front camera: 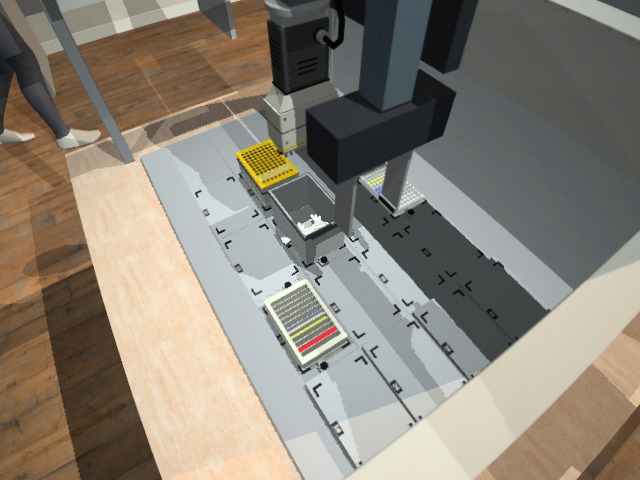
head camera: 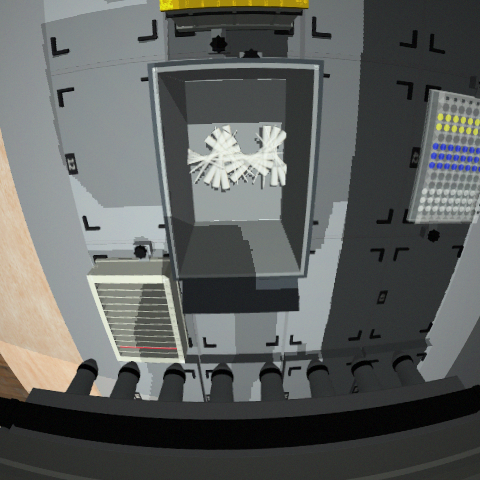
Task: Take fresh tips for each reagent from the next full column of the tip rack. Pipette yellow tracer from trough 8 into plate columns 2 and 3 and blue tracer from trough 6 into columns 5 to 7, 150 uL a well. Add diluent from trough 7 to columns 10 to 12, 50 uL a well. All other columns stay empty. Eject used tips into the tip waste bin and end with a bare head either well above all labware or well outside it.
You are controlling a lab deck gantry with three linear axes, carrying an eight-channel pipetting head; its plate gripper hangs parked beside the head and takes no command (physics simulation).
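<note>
The pipetting head point(front camera: 298, 62) is raised beside the yellow tip rack point(front camera: 266, 162) point(head camera: 235, 4); its eight channels point(head camera: 222, 382) are bare. The parked plate gripper point(front camera: 368, 221) is open and empty. The grey waste bin point(front camera: 325, 249) point(head camera: 301, 150) holds a pile of white used tips point(front camera: 312, 223) point(head camera: 220, 157). The cream trough reservoir point(front camera: 323, 354) point(head camera: 130, 268) shows red, yellow, pale and blue strips in the front view. The well plate point(front camera: 413, 198) point(head camera: 425, 150), partly out of the head view, shows two yellow columns, three blue columns and three pale columns.
The tip rack stands behind the bin, and the reservoir in front of it. The plate lies on the dark strip of deck point(front camera: 439, 268) point(head camera: 360, 250) at the right. A grey post point(front camera: 90, 77) stands at the deck's left, with a person's legs point(front camera: 41, 98) beyond it.
</note>
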